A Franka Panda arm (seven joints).
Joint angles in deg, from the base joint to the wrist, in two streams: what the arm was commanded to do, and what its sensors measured. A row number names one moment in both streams.
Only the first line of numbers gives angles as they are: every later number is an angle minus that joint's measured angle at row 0.
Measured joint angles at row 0:
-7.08, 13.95, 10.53, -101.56, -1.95, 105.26, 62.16
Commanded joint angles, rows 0 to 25:
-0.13, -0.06, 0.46, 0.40, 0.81, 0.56, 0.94
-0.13, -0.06, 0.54, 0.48, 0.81, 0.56, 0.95
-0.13, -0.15, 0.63, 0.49, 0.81, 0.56, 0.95
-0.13, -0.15, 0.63, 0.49, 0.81, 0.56, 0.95
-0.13, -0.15, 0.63, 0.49, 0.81, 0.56, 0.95
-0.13, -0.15, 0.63, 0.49, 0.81, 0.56, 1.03
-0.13, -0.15, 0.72, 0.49, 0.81, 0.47, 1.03
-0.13, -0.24, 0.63, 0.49, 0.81, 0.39, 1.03
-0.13, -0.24, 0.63, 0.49, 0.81, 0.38, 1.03
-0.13, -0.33, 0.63, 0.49, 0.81, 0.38, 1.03
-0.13, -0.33, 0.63, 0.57, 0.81, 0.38, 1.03
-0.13, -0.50, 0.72, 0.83, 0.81, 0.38, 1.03
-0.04, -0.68, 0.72, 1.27, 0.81, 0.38, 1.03
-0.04, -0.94, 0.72, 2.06, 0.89, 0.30, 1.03
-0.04, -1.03, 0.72, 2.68, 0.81, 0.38, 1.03
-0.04, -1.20, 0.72, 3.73, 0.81, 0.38, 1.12
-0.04, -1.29, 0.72, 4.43, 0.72, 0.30, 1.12
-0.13, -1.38, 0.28, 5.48, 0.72, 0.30, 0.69
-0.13, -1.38, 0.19, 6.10, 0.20, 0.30, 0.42
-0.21, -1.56, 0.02, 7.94, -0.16, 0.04, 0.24
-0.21, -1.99, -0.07, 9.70, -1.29, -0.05, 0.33
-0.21, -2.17, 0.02, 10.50, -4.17, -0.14, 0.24
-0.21, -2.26, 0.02, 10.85, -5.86, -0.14, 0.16
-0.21, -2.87, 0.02, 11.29, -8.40, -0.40, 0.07
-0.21, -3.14, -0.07, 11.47, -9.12, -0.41, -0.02
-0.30, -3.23, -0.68, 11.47, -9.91, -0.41, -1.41
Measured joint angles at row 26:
-0.09, -2.41, -0.23, 10.24, -5.84, 0.13, 0.08
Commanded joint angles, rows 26 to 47:
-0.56, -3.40, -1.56, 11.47, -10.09, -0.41, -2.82
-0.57, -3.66, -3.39, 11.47, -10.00, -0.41, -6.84
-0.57, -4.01, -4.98, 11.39, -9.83, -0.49, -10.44
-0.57, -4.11, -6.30, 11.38, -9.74, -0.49, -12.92
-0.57, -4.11, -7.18, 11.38, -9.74, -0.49, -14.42
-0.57, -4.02, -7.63, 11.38, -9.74, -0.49, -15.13
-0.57, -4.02, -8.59, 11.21, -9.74, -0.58, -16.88
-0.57, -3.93, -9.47, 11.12, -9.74, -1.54, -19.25
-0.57, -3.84, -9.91, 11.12, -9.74, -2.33, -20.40
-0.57, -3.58, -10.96, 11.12, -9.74, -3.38, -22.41
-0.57, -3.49, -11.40, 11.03, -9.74, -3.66, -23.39
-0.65, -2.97, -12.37, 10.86, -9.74, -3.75, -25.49
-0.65, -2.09, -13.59, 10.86, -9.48, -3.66, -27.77
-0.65, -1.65, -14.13, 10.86, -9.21, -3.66, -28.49
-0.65, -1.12, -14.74, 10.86, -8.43, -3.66, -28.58
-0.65, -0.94, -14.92, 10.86, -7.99, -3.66, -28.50
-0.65, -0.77, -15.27, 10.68, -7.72, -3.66, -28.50
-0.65, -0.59, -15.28, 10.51, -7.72, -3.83, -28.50
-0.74, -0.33, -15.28, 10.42, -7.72, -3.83, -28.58
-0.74, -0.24, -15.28, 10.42, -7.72, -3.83, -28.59
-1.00, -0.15, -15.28, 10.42, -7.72, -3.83, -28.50
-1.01, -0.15, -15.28, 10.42, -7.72, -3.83, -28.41
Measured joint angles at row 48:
-0.87, 0.08, -15.25, 10.39, -8.53, -3.11, -27.61
